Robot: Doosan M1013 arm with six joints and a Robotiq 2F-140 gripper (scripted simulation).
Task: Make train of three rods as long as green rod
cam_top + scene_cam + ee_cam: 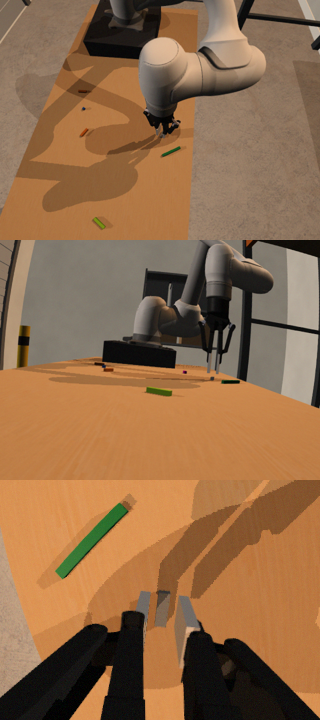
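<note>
The grey rod is 5 cm below my hand. Also, from my hand: green rod 6 cm ahead, 5 cm to the left, 5 cm below; magenta rod 17 cm behind, 8 cm to the right, 5 cm below; blue rod 38 cm to the right, 7 cm behind, 5 cm below.
</note>
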